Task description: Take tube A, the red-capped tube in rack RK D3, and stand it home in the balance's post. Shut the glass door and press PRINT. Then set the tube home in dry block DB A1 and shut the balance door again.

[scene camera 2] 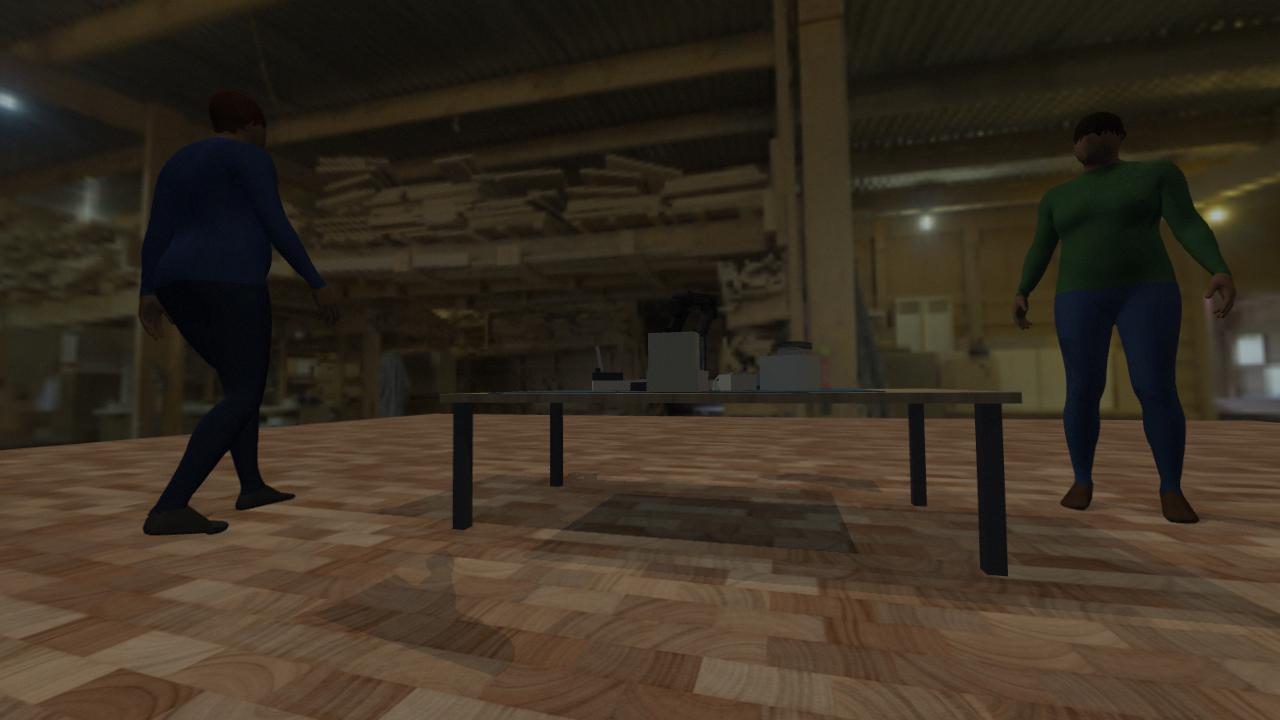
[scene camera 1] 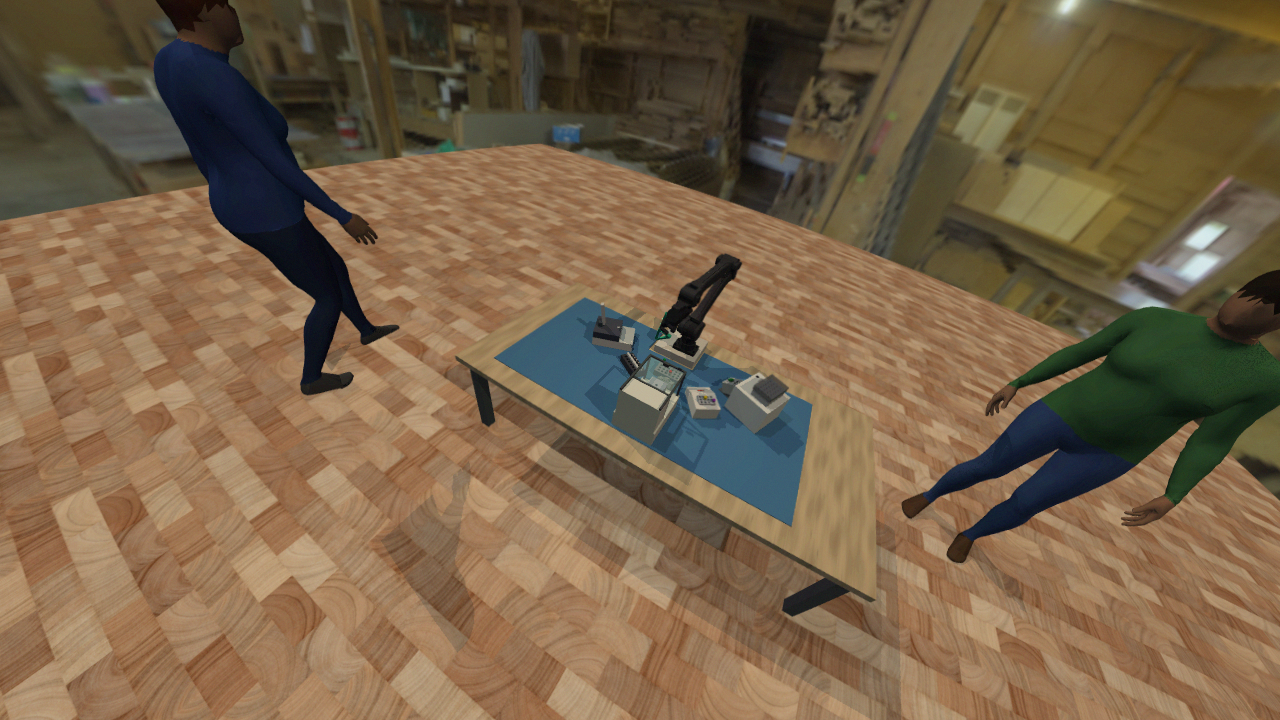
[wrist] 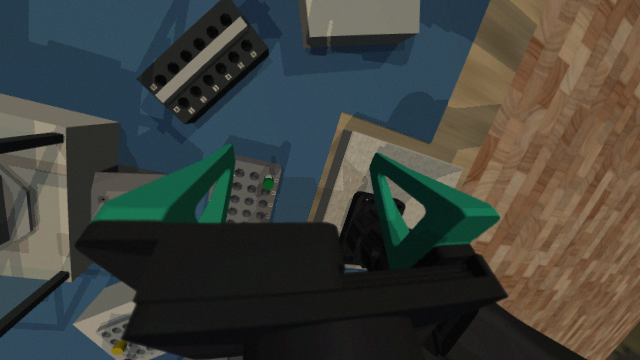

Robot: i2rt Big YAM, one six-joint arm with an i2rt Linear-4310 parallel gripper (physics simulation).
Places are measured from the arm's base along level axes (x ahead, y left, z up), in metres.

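Pixels of known places: gripper, fingertip midpoint: (scene camera 1: pixel 658 333) (wrist: pixel 307 156); arm's base, origin of the base link: (scene camera 1: pixel 685 348) (wrist: pixel 367 228).
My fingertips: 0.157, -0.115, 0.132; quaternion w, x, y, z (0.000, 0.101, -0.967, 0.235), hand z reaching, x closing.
For each thing: its top centre in the pictures, then the offset to it from my fingertips, as dx, dy, dz. "spot": a spot on its surface instead. Level surfaces: height alone.
- grey rack, middle of its top: (wrist: pixel 240 206) (scene camera 1: pixel 669 370) +0.041, +0.114, -0.140
- green cap, middle of its top: (wrist: pixel 268 185) +0.013, +0.067, -0.116
- balance, middle of its top: (scene camera 2: pixel 680 331) (scene camera 1: pixel 660 371) +0.283, +0.131, +0.052
- PRINT, surface spot: (wrist: pixel 120 181) spot: +0.174, +0.098, -0.120
- white block, middle of its top: (wrist: pixel 148 334) (scene camera 2: pixel 733 372) (scene camera 1: pixel 704 394) +0.130, +0.311, -0.100
- yellow cap, middle of its top: (wrist: pixel 117 351) +0.158, +0.320, -0.083
- black two-row block, middle of its top: (wrist: pixel 200 60) (scene camera 2: pixel 646 379) (scene camera 1: pixel 633 360) +0.109, -0.051, -0.122
- blue mat, its level: dz -0.170
- white box, surface spot: (wrist: pixel 362 17) spot: -0.046, -0.151, -0.125
- white device with a dark top, surface spot: (scene camera 1: pixel 756 402) spot: +0.105, +0.516, -0.035
My gripper (scene camera 1: pixel 663 334) (wrist: pixel 307 156) is open and empty, with green fingers spread above the table beside the arm's base. In the wrist view, the grey rack (wrist: pixel 250 187) lies beyond the left finger, which covers part of it; a green cap (wrist: pixel 268 183) stands in it. The red-capped tube does not show. The balance (scene camera 1: pixel 640 407) (scene camera 2: pixel 675 362) (wrist: pixel 92 155) is at the left of the wrist view; its door's state is unclear. The box that bears PRINT (wrist: pixel 120 181) is mostly hidden by the left finger. A white block (scene camera 1: pixel 703 402) (wrist: pixel 95 312) holds a yellow cap (wrist: pixel 119 347).
A black two-row block (scene camera 1: pixel 631 361) (wrist: pixel 202 60) lies on the blue mat (scene camera 1: pixel 554 353). A white box (wrist: pixel 362 17) is at the top. The arm's base plate (wrist: pixel 327 185) is right of the rack. A white device with a dark top (scene camera 1: pixel 756 402) stands right of the balance.
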